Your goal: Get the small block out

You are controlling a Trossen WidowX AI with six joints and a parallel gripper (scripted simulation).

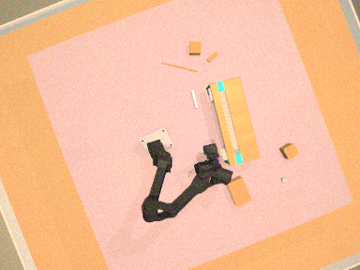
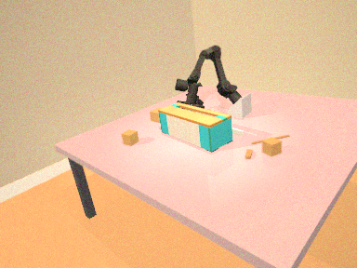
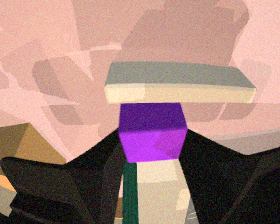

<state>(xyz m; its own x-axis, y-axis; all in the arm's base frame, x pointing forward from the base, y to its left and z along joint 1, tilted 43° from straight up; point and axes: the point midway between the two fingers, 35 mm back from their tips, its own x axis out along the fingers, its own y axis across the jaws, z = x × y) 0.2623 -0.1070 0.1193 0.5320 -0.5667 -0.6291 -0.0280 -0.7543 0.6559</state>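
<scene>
Right now the purple block is 20 mm behind my gripper tip and 10 mm above it. Also, from my gripper tip: chip: 120 mm ahead, 500 mm to the left, 10 mm below; thin stick: 50 mm behind, 500 mm to the left, 10 mm below.
</scene>
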